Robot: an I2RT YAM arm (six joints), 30 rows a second.
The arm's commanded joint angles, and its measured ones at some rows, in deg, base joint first. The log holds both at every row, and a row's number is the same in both.
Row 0, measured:
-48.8 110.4 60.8 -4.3 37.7 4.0
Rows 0 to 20, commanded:
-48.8 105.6 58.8 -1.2 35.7 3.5
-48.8 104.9 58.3 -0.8 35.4 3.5
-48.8 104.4 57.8 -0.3 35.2 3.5
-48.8 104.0 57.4 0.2 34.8 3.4
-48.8 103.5 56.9 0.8 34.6 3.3
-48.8 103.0 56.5 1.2 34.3 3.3
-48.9 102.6 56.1 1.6 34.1 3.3
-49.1 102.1 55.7 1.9 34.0 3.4
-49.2 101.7 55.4 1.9 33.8 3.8
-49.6 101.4 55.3 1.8 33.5 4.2
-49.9 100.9 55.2 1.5 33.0 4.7
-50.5 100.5 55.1 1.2 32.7 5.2
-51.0 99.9 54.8 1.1 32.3 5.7
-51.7 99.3 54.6 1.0 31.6 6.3
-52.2 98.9 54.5 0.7 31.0 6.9
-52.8 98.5 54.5 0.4 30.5 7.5
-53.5 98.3 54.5 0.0 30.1 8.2
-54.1 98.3 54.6 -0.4 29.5 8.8
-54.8 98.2 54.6 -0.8 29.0 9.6
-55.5 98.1 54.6 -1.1 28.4 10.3
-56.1 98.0 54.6 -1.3 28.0 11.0
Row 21, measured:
-54.0 100.4 55.2 0.3 30.5 7.0
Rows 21 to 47, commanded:
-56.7 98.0 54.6 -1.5 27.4 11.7
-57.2 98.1 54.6 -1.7 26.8 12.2
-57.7 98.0 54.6 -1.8 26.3 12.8
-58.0 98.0 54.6 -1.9 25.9 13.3
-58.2 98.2 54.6 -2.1 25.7 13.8
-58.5 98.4 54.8 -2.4 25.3 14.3
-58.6 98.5 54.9 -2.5 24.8 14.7
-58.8 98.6 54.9 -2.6 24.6 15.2
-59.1 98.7 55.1 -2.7 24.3 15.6
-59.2 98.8 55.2 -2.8 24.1 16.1
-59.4 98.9 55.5 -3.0 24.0 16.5
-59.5 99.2 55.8 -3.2 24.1 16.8
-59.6 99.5 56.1 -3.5 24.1 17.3
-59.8 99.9 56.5 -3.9 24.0 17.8
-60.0 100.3 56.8 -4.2 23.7 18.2
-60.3 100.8 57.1 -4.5 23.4 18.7
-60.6 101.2 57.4 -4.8 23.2 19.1
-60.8 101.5 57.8 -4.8 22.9 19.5
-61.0 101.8 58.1 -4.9 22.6 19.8
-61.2 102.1 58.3 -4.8 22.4 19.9
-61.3 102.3 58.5 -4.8 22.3 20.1
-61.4 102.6 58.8 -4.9 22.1 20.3
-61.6 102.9 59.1 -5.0 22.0 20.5
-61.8 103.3 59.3 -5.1 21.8 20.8
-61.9 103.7 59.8 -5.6 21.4 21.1
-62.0 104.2 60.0 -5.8 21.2 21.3
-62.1 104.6 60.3 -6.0 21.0 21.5
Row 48, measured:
-61.5 103.5 58.3 -3.6 22.3 19.4
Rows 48 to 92, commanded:
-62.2 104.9 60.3 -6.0 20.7 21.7
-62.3 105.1 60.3 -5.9 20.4 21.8
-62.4 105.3 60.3 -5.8 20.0 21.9
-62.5 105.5 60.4 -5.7 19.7 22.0
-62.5 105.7 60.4 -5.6 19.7 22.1
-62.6 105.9 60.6 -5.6 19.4 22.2
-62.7 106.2 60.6 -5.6 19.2 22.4
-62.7 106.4 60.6 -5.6 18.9 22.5
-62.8 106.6 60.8 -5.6 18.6 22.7
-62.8 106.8 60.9 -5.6 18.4 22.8
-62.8 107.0 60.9 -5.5 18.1 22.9
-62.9 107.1 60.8 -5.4 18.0 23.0
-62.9 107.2 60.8 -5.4 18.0 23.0
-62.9 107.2 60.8 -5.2 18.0 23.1
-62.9 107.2 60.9 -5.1 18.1 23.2
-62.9 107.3 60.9 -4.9 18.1 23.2
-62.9 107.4 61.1 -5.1 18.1 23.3
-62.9 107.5 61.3 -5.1 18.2 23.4
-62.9 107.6 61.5 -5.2 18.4 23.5
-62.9 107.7 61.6 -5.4 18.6 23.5
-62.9 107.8 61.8 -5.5 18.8 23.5
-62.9 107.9 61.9 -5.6 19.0 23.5
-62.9 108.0 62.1 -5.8 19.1 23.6
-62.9 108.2 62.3 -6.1 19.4 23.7
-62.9 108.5 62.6 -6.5 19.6 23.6
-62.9 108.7 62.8 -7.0 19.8 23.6
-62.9 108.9 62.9 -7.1 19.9 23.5
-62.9 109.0 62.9 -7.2 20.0 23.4
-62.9 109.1 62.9 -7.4 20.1 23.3
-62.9 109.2 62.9 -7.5 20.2 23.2
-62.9 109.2 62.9 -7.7 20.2 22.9
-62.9 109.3 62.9 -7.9 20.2 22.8
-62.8 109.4 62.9 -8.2 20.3 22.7
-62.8 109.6 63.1 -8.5 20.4 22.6
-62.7 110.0 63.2 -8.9 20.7 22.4
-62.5 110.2 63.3 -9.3 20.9 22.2
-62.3 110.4 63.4 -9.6 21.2 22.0
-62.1 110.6 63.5 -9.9 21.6 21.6
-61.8 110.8 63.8 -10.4 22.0 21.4
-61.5 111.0 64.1 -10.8 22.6 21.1
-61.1 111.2 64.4 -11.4 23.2 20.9
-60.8 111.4 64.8 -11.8 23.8 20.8
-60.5 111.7 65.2 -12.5 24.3 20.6
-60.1 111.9 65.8 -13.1 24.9 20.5
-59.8 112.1 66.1 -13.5 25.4 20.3
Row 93, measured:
-61.3 110.8 64.7 -8.0 22.9 21.6
